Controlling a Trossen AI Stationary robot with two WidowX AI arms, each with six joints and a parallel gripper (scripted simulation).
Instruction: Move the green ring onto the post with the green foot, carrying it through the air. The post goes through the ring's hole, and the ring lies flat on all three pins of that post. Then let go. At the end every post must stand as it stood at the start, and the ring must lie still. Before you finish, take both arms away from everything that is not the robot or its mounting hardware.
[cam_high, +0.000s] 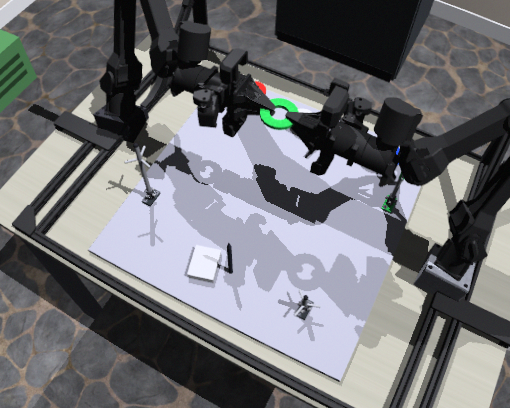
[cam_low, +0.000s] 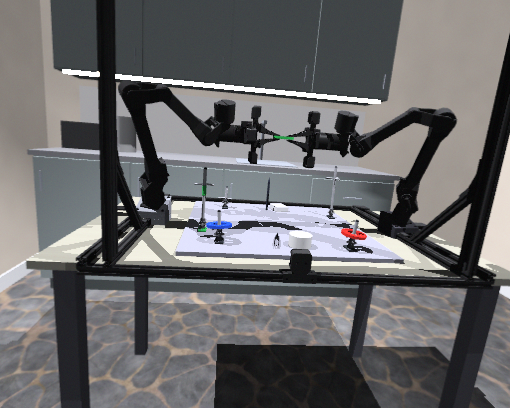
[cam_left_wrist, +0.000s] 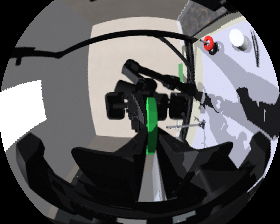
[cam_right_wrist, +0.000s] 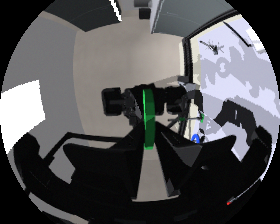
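My right hand is 40 mm to the right of the green ring. From my right hand the other things lie so: small post (250 mm below, 230 mm to the left, 210 mm ahead); black pen (200 mm below, 200 mm ahead, 50 mm to the left); white block (290 mm below, 220 mm ahead).
My left gripper is now 50 mm to the left of the green ring. Round my left hand: blue ring 220 mm behind, 150 mm to the left, 250 mm below; then small post 210 mm ahead, 140 mm to the left, 250 mm below; then black pen 200 mm ahead, 40 mm to the right, 200 mm below.
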